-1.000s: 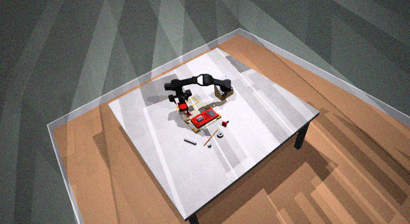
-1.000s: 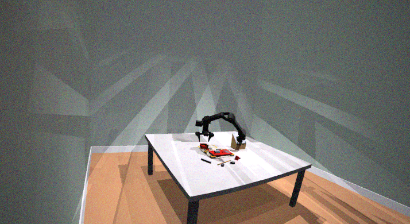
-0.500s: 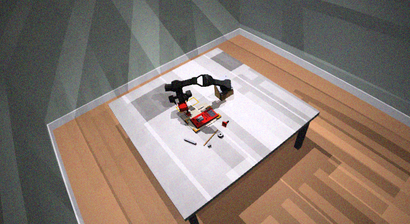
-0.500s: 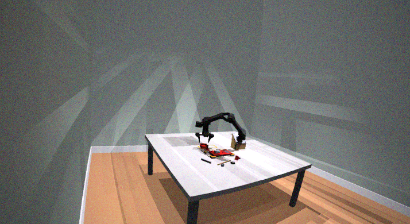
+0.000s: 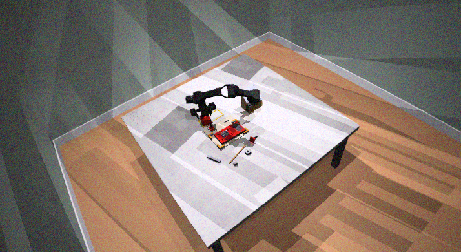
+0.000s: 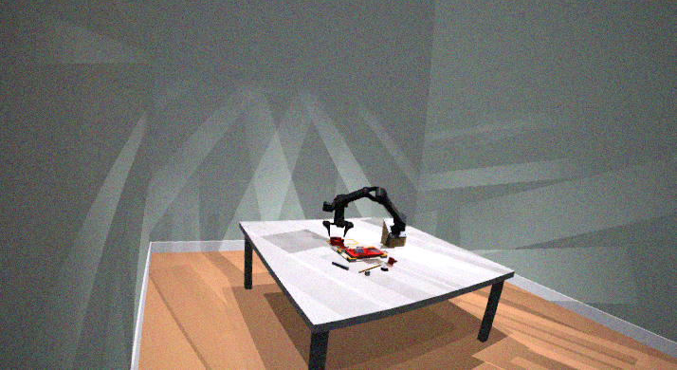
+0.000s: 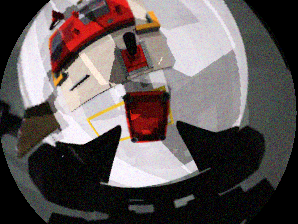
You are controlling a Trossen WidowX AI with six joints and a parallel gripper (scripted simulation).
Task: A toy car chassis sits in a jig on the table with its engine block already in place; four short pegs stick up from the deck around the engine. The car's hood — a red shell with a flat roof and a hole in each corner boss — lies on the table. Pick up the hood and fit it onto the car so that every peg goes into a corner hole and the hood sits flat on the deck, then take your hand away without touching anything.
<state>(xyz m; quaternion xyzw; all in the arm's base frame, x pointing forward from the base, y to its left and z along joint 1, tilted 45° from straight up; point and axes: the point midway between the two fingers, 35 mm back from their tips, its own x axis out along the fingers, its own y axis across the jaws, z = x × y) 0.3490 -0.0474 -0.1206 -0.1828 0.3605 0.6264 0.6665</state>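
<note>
Right now the red hood is 30 mm below my gripper tip. Round my gripper tip: grey engine block (230 mm to the left, 30 mm behind, 10 mm below); grey bar (350 mm to the left, 140 mm ahead, 30 mm below); wooden stick (410 mm to the left, 30 mm below).
</note>
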